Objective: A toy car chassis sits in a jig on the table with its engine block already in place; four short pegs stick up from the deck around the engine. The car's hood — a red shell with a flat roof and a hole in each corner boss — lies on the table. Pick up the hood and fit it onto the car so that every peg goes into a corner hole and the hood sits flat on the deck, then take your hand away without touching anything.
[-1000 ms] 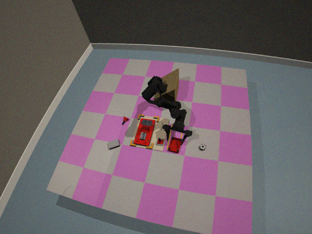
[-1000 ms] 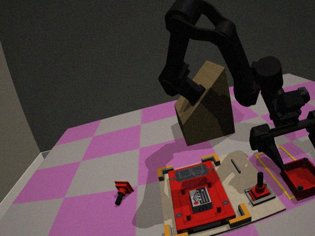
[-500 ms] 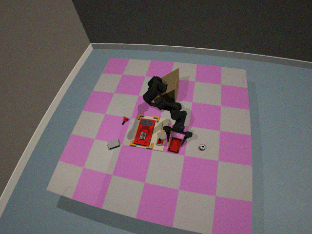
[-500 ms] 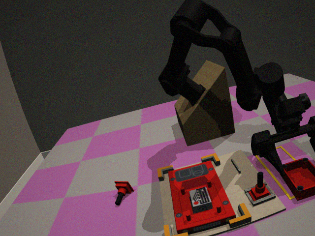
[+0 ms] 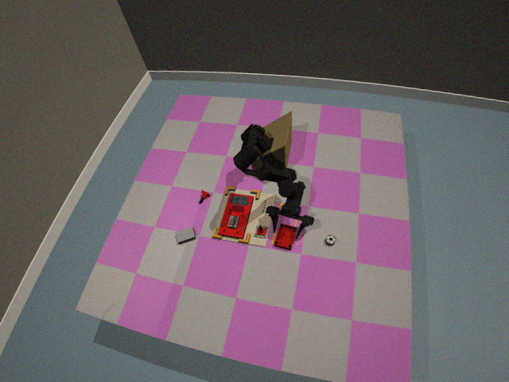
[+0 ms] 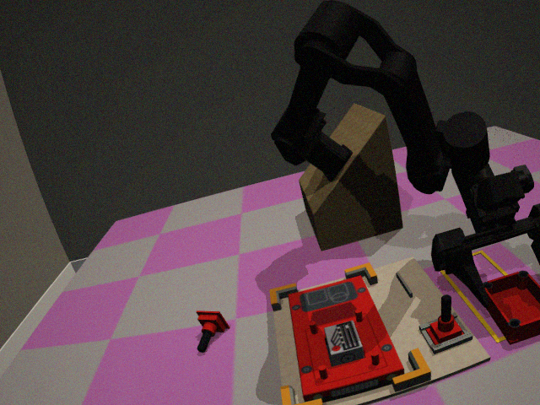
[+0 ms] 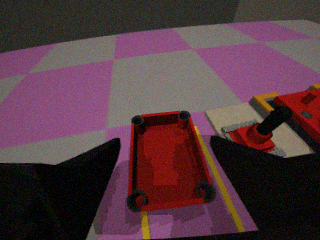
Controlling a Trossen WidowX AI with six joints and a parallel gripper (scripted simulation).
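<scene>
Now: gripper tip 2 cm above the red hood and 1 cm past it.
</scene>
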